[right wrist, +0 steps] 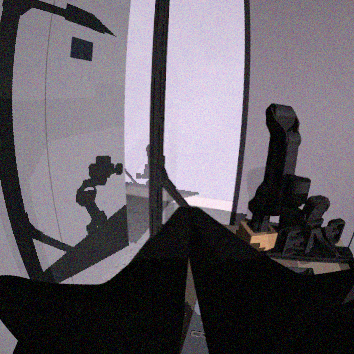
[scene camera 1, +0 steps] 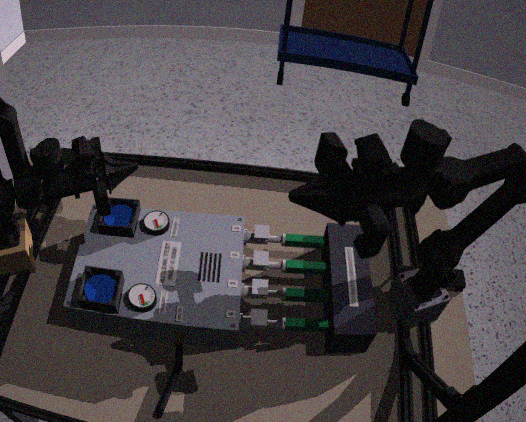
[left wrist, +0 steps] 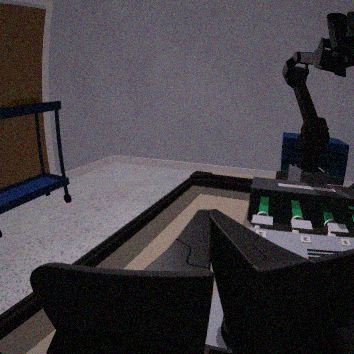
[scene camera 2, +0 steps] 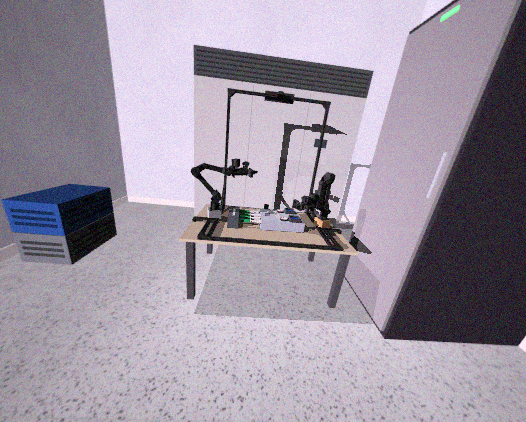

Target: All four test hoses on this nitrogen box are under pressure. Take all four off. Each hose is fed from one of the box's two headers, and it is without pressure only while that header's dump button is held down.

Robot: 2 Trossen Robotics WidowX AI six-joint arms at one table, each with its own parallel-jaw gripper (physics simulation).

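Observation:
The grey nitrogen box carries an upper blue dump button and a lower blue dump button, each in a black guard beside a round gauge. Four green hoses sit in line with the fittings on its right side. My left gripper is shut and empty, above the box's upper left corner; a dark part of it crosses the upper guard's edge, and contact cannot be told. My right gripper is shut and empty, high above the hoses' far side.
A dark block holds the hoses' right ends. A black rod stands below the box in scene camera 1. A wooden block is at the left arm's base. Black rails edge the table. A blue cart stands beyond.

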